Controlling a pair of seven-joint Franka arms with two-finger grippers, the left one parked.
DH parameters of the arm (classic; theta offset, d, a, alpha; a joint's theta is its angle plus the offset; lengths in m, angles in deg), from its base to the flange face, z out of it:
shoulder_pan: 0 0.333 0 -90
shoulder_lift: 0 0 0 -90
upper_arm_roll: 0 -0.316 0.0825 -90
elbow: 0 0 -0.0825 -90
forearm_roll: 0 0.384 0 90
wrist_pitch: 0 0 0.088 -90
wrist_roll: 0 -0.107 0 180
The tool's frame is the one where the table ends.
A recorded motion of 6 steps. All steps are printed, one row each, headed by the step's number.
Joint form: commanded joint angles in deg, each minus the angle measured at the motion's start. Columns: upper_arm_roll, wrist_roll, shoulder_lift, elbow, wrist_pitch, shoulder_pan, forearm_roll.
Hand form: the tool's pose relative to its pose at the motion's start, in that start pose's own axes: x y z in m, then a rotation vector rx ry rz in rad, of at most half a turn. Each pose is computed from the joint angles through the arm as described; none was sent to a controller.
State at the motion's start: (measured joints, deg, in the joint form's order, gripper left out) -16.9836 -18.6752 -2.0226 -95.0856 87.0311 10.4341 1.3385
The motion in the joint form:
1: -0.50 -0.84 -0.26 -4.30 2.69 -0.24 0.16
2: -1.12 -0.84 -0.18 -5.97 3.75 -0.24 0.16
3: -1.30 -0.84 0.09 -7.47 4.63 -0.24 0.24
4: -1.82 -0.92 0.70 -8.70 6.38 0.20 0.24
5: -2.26 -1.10 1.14 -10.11 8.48 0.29 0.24
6: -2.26 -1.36 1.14 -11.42 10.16 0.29 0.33
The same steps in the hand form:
1: 0.0014 -0.0029 0.0290 -0.0072 -0.0228 0.0121
2: 0.0008 -0.0084 0.0420 -0.0125 -0.0339 0.0021
3: 0.0018 -0.0100 0.0554 -0.0154 -0.0492 -0.0003
4: 0.0033 -0.0191 0.0684 -0.0152 -0.0508 -0.0152
5: 0.0055 -0.0244 0.0809 -0.0127 -0.0468 -0.0207
6: 0.0066 -0.0247 0.0893 -0.0092 -0.0413 -0.0153

